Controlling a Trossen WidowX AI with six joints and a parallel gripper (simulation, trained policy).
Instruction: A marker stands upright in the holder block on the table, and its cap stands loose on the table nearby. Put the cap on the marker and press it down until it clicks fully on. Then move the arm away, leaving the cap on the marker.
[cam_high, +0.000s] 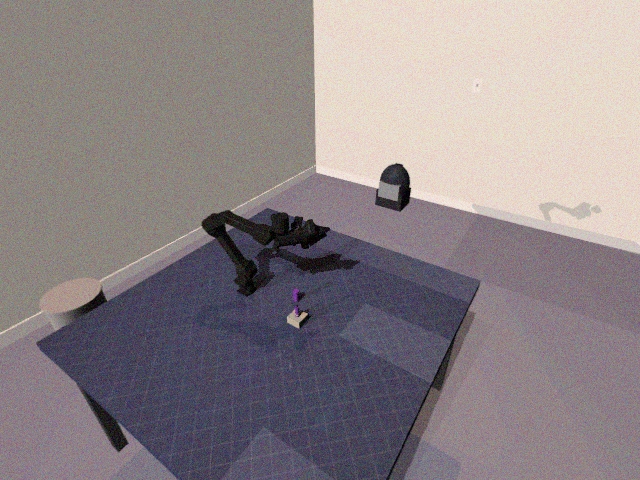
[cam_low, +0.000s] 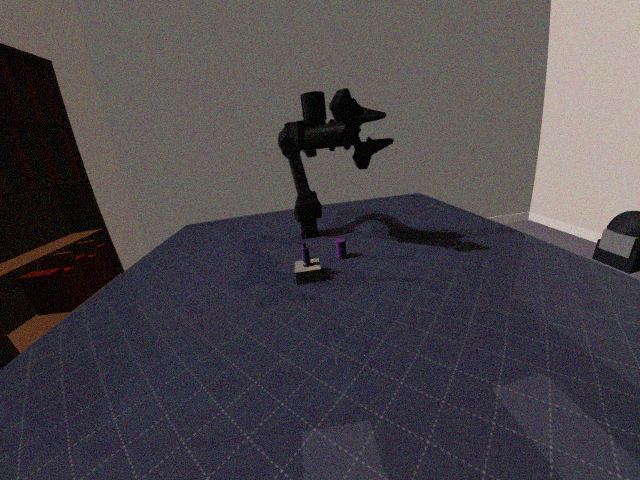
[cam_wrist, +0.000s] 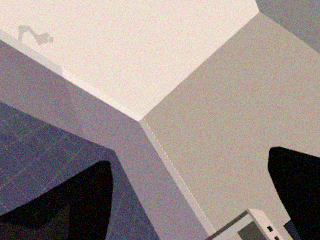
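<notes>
The purple cap lies 290 mm below my gripper tip, 110 mm to the right of it and 90 mm behind it.
</notes>
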